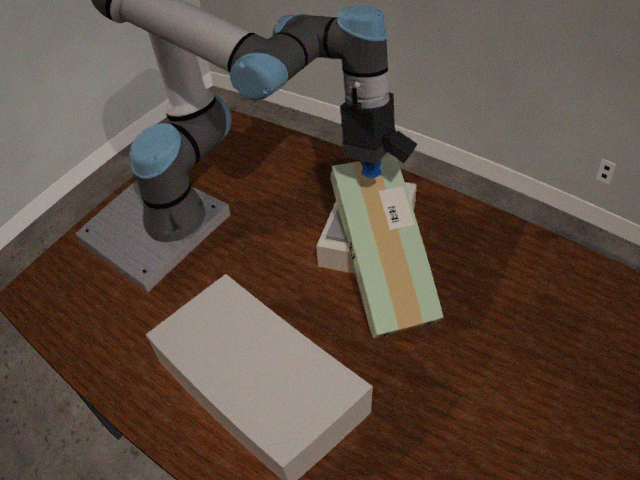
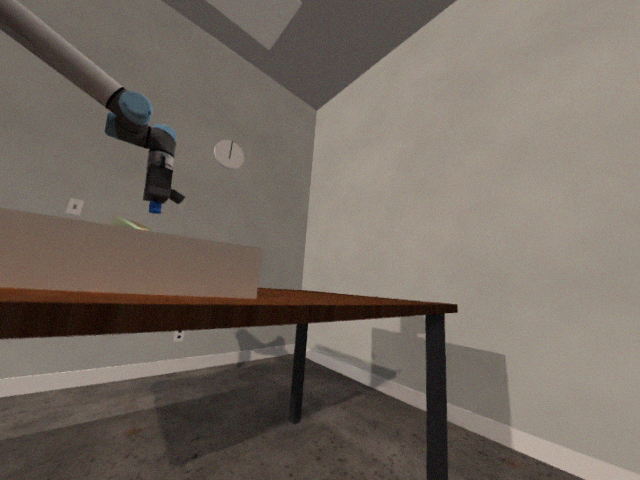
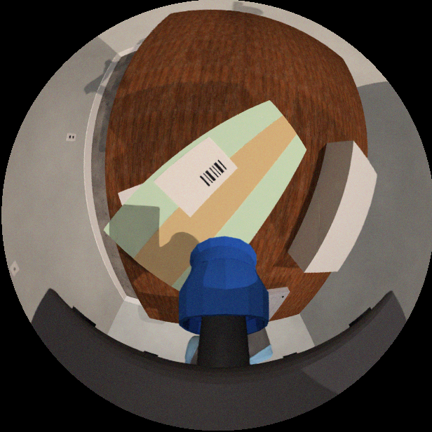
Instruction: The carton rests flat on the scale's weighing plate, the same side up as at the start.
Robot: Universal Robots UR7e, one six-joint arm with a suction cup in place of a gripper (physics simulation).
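Frame: origin at the arm's base, x down, y ahead, z right, level; metres.
Where they show: hand at its tool point: (image 1: 371, 172) (image 2: 154, 212); arm's base at its link origin: (image 1: 174, 218).
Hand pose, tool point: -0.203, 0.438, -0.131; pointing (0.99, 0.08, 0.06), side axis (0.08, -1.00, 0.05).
Observation:
Things, the pixels of their centre, and the offset from my tool point, as dx, dy, dz. Level surfaces: height alone.
- pale green carton at the middle of its body: (image 1: 385, 244) (image 2: 164, 253) +0.135, +0.048, +0.031
- scale at the middle of its body: (image 1: 369, 220) +0.197, -0.041, -0.071
- grey weighing plate at the middle of its body: (image 1: 365, 221) +0.162, -0.030, -0.032
- large off-white block at the middle of its body: (image 1: 254, 376) (image 2: 153, 264) +0.187, -0.019, +0.374
- wooden table at its surface level: dx +0.236
The pale green carton (image 1: 386, 258) (image 2: 129, 223) (image 3: 270, 200), with a tan tape band and a white barcode label facing up, lies slanted across the scale (image 1: 334, 256) (image 3: 129, 194). It is tilted, not flat: its far end is raised and its long near part overhangs the scale and slopes down toward the table. Whether its low end touches the table I cannot tell. Part of the grey weighing plate (image 1: 336, 229) shows at the carton's left; the rest is hidden. My blue suction cup (image 1: 371, 173) (image 2: 155, 208) (image 3: 223, 245) is above the carton's far end, apart from it, and holds nothing.
A large off-white block (image 1: 258, 377) (image 2: 129, 263) (image 3: 347, 205) lies on the wooden table (image 1: 516, 387) in front of the scale. The arm's grey base plate (image 1: 118, 237) is at the left. The walls stand behind the table.

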